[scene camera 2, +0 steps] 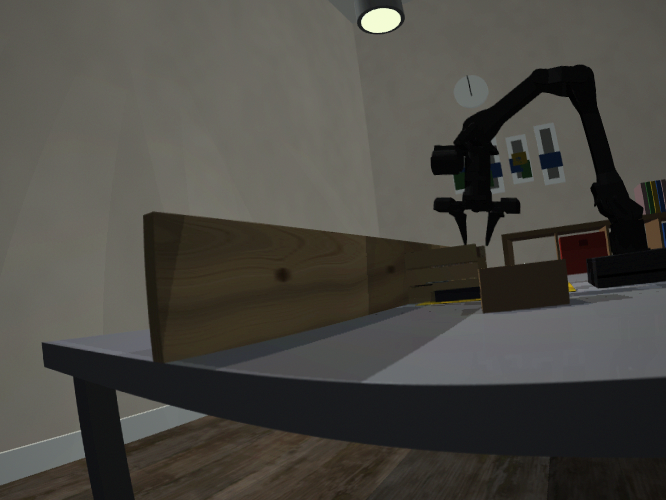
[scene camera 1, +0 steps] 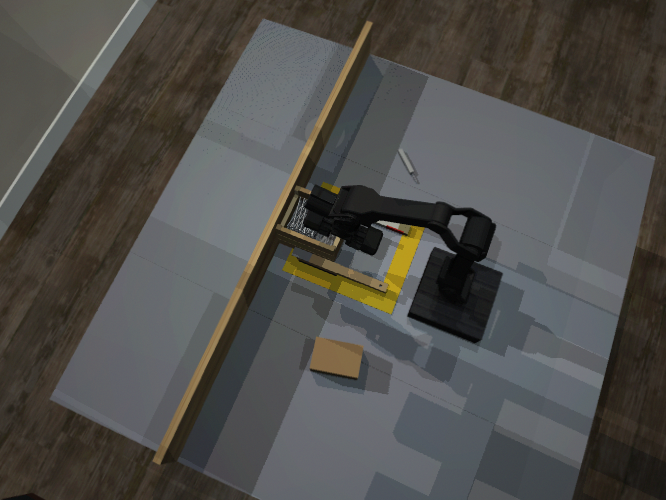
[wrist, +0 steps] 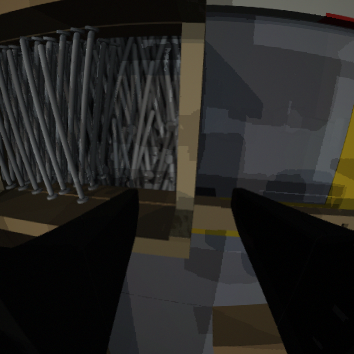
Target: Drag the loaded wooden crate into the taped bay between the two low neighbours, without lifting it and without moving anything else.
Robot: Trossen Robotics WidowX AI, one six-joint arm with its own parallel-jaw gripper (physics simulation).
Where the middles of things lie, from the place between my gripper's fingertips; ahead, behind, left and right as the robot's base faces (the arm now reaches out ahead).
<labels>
Now: hand 130 mm to the left of the red-tipped strip (wrist: 329, 19), 100 mm above it and 40 mm past it. Round my hand: low brown block (scene camera 2: 540, 284) 270 mm to the left, 110 mm behind, 80 mm below.
</labels>
